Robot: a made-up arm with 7 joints.
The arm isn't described. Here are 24 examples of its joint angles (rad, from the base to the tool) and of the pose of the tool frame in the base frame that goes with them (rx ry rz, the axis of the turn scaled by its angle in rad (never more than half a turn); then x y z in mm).
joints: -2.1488 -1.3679 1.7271 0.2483 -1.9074 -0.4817 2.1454
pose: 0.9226 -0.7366 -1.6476 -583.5 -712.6 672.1
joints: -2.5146 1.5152 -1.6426 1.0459 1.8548 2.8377 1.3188
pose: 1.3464 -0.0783 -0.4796 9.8 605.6 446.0
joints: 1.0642 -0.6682 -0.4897 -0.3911 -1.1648 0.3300 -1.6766
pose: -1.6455 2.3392 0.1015 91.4 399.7 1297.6
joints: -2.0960 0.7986 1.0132 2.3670 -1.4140 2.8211 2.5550
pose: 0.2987 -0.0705 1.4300 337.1 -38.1 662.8
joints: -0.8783 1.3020 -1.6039 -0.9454 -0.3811 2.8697 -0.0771
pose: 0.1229 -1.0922 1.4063 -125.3 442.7 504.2
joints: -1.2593 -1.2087 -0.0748 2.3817 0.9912 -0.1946 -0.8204
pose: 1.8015 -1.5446 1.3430 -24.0 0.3 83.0
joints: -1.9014 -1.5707 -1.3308 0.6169 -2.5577 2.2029 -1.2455
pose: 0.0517 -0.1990 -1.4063 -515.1 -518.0 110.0
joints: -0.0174 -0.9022 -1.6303 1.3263 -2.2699 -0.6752 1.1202
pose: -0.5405 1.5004 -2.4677 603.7 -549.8 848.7
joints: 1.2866 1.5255 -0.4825 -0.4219 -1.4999 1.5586 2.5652
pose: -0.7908 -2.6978 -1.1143 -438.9 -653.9 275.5
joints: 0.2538 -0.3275 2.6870 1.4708 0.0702 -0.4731 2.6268
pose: 0.2880 1.7953 2.1894 -385.8 134.9 913.5
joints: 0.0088 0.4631 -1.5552 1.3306 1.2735 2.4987 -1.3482
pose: -0.1728 0.4700 -0.8261 -264.6 -419.8 747.1
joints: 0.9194 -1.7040 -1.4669 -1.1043 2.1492 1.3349 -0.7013
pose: 0.8039 0.5114 -2.1042 292.7 826.3 362.4
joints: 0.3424 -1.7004 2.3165 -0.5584 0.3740 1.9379 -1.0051
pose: 0.5816 -0.2158 0.9144 674.6 35.4 96.0
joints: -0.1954 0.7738 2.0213 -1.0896 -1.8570 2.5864 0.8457
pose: -1.4760 -2.1073 -0.9608 -449.7 -360.7 656.7
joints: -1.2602 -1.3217 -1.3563 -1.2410 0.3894 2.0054 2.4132
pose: -0.3843 -0.8060 2.0252 383.7 -319.7 740.6
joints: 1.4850 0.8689 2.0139 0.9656 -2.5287 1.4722 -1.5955
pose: -0.8018 -0.2447 -0.8346 -324.4 -717.7 475.0
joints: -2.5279 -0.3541 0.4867 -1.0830 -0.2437 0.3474 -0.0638
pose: -0.9685 1.0965 -1.0123 -80.1 419.9 1184.1
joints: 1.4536 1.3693 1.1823 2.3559 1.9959 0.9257 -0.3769
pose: 0.2407 0.2428 -1.8420 -223.1 200.6 470.2
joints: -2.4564 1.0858 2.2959 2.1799 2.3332 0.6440 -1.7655
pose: 0.0982 0.7752 2.1402 221.4 -49.3 61.4
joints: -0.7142 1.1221 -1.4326 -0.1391 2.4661 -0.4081 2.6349
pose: 0.2415 -1.1213 1.5395 -550.8 451.0 1019.1
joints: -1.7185 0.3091 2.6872 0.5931 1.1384 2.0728 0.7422
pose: 0.6768 -2.0596 1.7409 253.4 403.4 991.1
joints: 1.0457 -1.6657 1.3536 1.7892 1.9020 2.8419 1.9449
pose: 0.7934 0.2109 -0.0323 -136.0 286.1 419.9
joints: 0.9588 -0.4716 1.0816 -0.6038 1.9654 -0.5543 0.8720
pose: 0.1031 0.4373 -0.7923 142.6 68.6 1378.0
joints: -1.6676 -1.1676 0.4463 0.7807 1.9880 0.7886 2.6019
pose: -1.0882 1.9040 0.5783 150.7 -813.9 320.7
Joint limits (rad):
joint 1: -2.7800..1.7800
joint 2: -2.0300..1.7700
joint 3: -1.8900..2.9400
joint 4: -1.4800..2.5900
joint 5: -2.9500..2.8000
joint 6: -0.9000..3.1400
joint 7: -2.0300..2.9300
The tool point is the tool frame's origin. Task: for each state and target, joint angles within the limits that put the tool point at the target. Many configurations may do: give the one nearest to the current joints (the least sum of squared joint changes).
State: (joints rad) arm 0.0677 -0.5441 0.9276 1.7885 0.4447 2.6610 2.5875
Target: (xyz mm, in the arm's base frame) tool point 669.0 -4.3 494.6
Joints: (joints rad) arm -0.1565 -0.9219 0.6349 1.3404 0.2649 2.3510 2.5644
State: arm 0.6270 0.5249 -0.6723 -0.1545 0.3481 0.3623 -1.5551
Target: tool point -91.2 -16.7 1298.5
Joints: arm 0.6961 -0.2784 -0.5127 -0.5776 0.3510 1.1034 -1.6480
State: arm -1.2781 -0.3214 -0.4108 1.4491 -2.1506 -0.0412 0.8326
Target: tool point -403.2 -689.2 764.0
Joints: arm -1.6206 -0.3498 -0.6560 1.6224 -2.0886 -0.0699 0.8290
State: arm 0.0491 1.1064 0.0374 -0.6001 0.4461 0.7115 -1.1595
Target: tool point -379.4 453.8 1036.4
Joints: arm -0.6448 0.2582 -0.6257 -0.8527 0.3085 0.8393 -1.2370
